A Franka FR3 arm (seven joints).
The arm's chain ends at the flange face. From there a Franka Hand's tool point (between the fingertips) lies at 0.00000 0.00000 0.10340 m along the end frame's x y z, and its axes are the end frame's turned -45 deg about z.
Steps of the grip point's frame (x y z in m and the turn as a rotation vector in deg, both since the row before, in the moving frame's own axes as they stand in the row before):
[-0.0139 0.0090 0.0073 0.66 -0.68 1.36]
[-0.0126 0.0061 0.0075 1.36 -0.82 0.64]
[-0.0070 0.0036 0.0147 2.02 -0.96 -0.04]
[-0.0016 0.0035 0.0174 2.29 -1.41 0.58]
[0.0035 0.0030 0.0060 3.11 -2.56 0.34]
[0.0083 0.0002 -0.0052 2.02 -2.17 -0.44]
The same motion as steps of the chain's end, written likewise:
[-0.0018 0.0162 0.0073 -0.01 -0.95 1.36]
[-0.0018 0.0139 0.0075 0.38 -1.54 0.64]
[0.0014 0.0088 0.0148 0.75 -2.11 -0.04]
[0.0061 0.0048 0.0175 0.62 -2.62 0.58]
[0.0118 0.0004 0.0063 0.39 -4.01 0.34]
[0.0114 -0.0059 -0.0051 -0.11 -2.96 -0.44]

